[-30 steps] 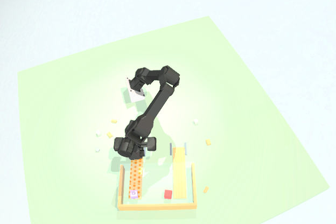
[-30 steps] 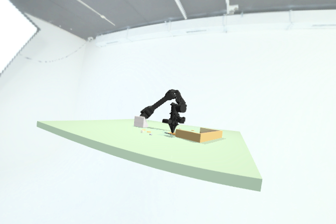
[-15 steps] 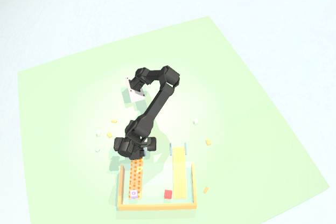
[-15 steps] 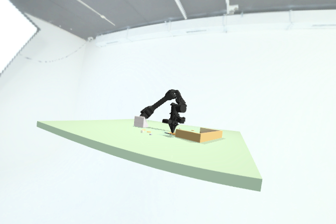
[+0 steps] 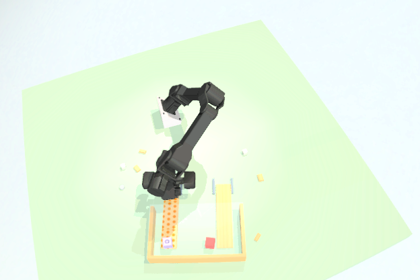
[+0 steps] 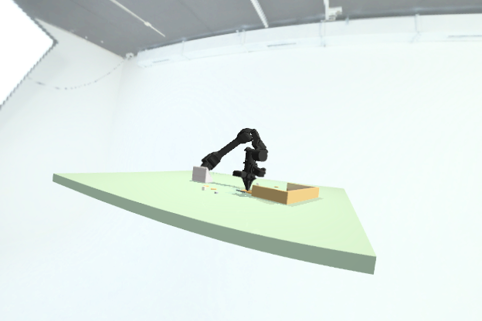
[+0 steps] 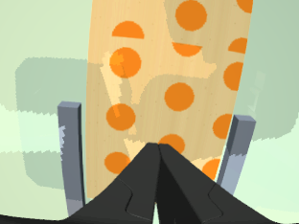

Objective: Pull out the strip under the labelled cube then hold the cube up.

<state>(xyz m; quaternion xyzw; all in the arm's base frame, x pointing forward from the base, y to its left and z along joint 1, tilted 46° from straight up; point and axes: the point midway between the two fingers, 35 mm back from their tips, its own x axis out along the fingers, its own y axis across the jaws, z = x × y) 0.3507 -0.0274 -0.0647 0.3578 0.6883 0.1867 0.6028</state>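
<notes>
The dotted strip lies 90 mm ahead of my gripper tip and 30 mm to the right of it. The rest, counted from my gripper tip: plain strip (160 mm to the left, 150 mm ahead).
</notes>
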